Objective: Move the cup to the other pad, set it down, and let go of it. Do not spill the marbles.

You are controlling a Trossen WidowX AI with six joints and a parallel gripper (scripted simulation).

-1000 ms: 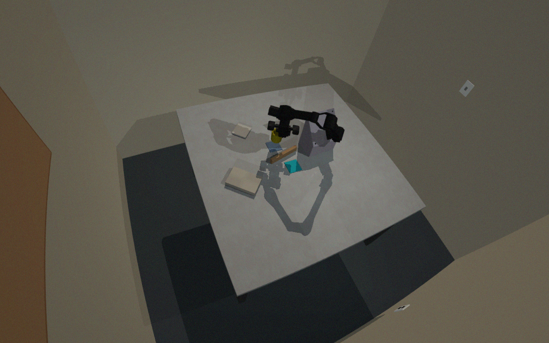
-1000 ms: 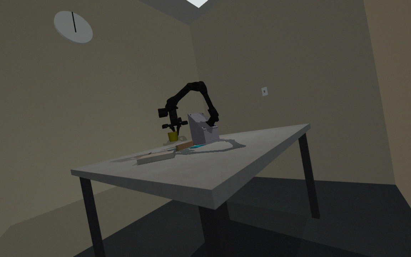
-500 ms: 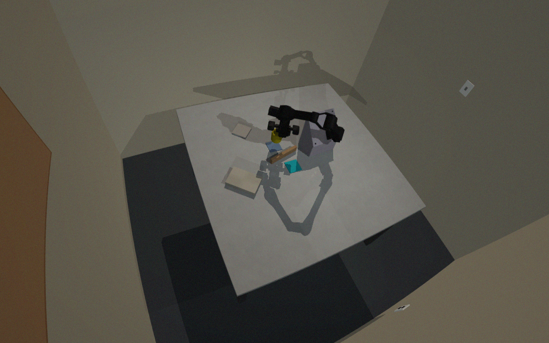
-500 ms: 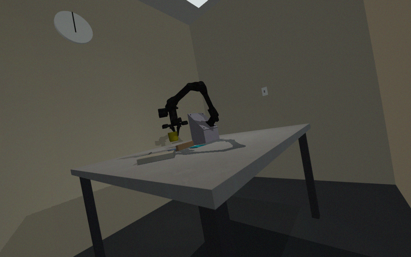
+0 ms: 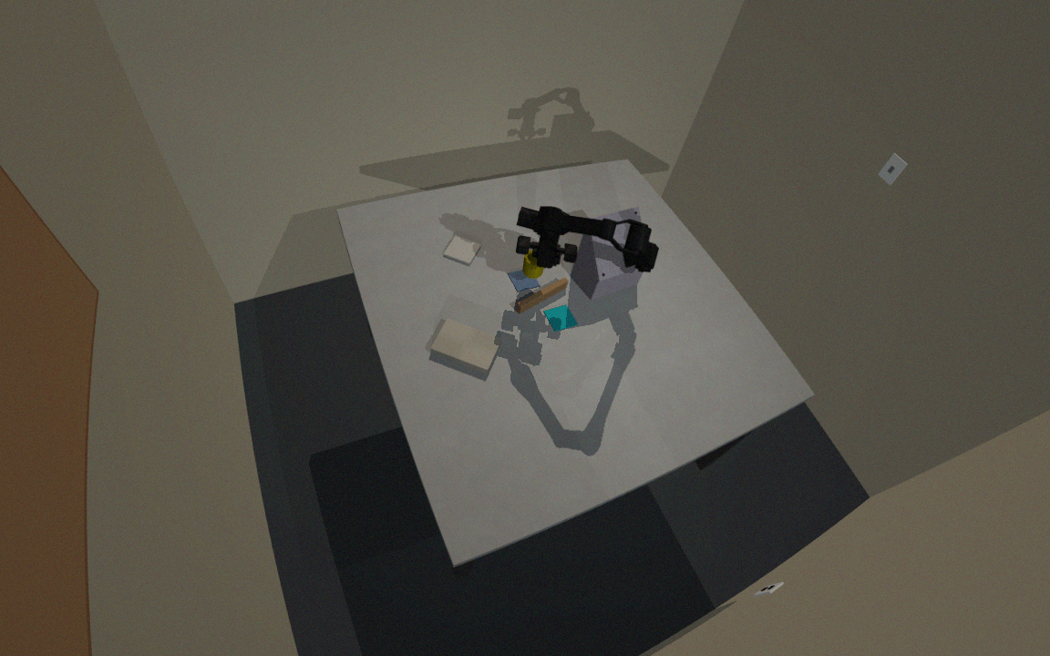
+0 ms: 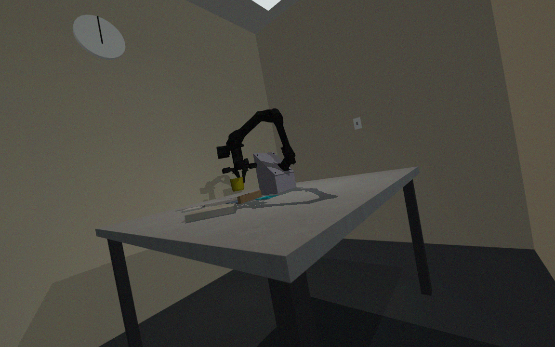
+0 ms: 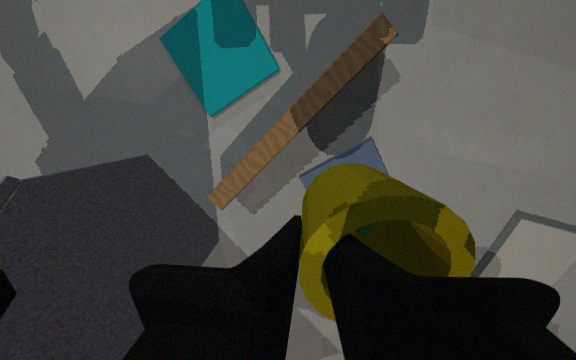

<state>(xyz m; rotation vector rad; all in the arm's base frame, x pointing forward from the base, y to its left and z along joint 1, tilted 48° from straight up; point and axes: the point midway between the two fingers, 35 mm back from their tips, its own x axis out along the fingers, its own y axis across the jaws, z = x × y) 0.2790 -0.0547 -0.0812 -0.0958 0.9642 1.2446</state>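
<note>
Right now my gripper tip is 15 cm to the right of the teal pad and 10 cm above it. Also, from my gripper tip: wooden bar: 2 cm ahead, 5 cm to the left, 8 cm below; green marble: 2 cm ahead, 4 cm to the right, 2 cm below; yellow cup: 2 cm ahead, 2 cm to the right.
</note>
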